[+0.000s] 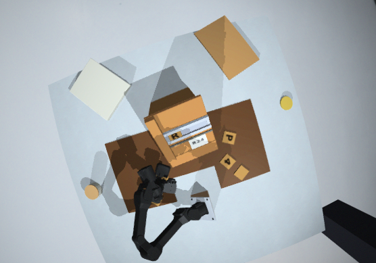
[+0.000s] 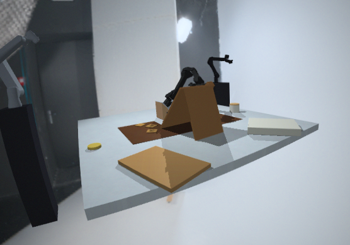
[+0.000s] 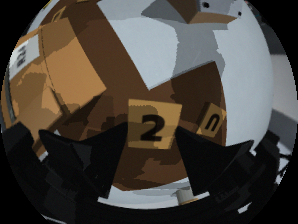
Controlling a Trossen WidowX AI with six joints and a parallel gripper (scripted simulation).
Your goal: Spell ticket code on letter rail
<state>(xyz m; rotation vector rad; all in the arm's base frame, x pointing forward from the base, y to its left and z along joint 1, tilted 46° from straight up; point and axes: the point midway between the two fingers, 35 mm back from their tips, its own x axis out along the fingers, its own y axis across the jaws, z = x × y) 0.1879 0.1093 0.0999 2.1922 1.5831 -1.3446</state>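
Now: gripper tip 130 mm short of the white ticket, 230 mm to the left of it and 50 mm below it. Also, from my gripper tip: brown mat 20 mm ahead, 150 mm to the right, 40 mm below; orange slab 530 mm ahead, 520 mm to the right, 30 mm below; cream slab 530 mm ahead, 170 mm to the left, 20 mm below.
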